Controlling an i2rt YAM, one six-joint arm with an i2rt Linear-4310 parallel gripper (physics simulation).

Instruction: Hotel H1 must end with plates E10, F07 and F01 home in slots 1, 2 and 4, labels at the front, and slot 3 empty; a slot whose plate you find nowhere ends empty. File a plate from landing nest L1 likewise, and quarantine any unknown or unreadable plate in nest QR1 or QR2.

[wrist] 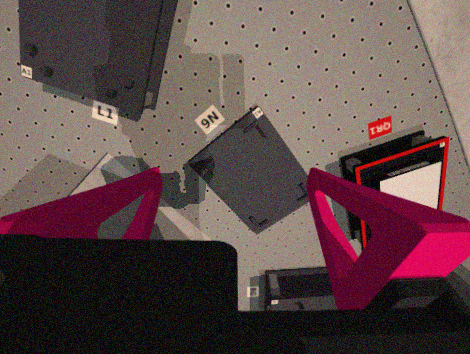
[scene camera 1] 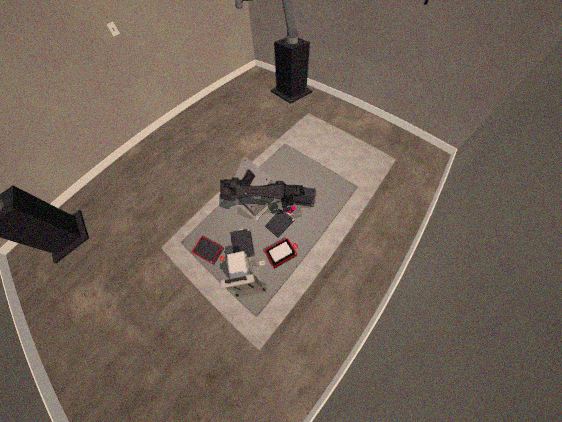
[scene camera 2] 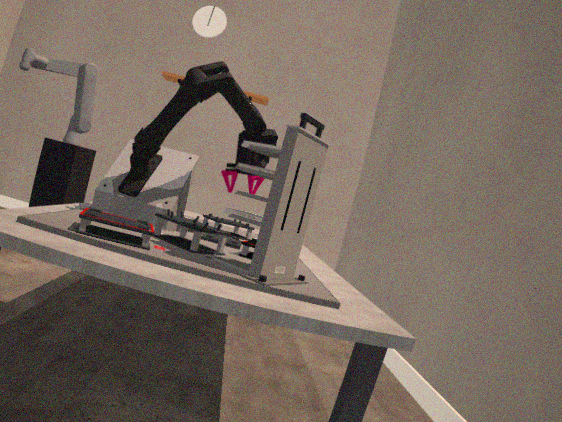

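Where they show: gripper, fingertip midpoint: (wrist: 234, 175) (scene camera 1: 289, 205) (scene camera 2: 240, 195); arm's base at its link origin: (scene camera 1: 245, 184) (scene camera 2: 140, 174).
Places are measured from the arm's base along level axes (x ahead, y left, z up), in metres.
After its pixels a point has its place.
My gripper (scene camera 1: 291, 209) {x 0.324, y 0.101, z 0.017 m} (scene camera 2: 242, 182) (wrist: 234, 175) {x 0.324, y 0.101, z 0.017 m} is open, with nothing between its magenta fingers, high above the dark nest N6 (scene camera 1: 279, 224) {x 0.325, y 0.010, z -0.127 m} (wrist: 250, 170) {x 0.315, y 0.038, z -0.128 m}. Landing nest L1 (wrist: 60, 40) {x 0.236, y 0.265, z -0.090 m} is a dark platform at the upper left of the wrist view; no pale plate shows on its visible part. Red-rimmed nest QR1 (scene camera 1: 270, 260) {x 0.475, y -0.191, z -0.099 m} (wrist: 351, 162) {x 0.442, y -0.026, z -0.124 m} bears a white plate (scene camera 1: 281, 250) {x 0.475, y -0.103, z -0.086 m} (wrist: 415, 182) {x 0.493, y -0.073, z -0.085 m}, partly behind the right finger in the wrist view. Hotel H1 (scene camera 2: 295, 200) {x 0.519, y -0.404, z 0.040 m} stands upright; its shelves show edge-on, and slot contents and labels cannot be read. Another red-rimmed nest (scene camera 1: 207, 249) {x 0.160, y -0.448, z -0.099 m} (scene camera 2: 117, 221) {x 0.169, y -0.480, z -0.100 m} shows no white plate.
A dark nest (scene camera 1: 242, 242) {x 0.279, y -0.251, z -0.080 m} (wrist: 300, 295) {x 0.279, y -0.188, z -0.084 m} lies between the hotel and N6, partly hidden by the gripper in the wrist view. The hotel's tall side panel and top handle (scene camera 2: 312, 123) {x 0.511, y -0.393, z 0.213 m} rise close beside the gripper in scene view 2. A pale slanted panel (scene camera 2: 172, 167) {x 0.085, y 0.049, z 0.048 m} stands behind the arm.
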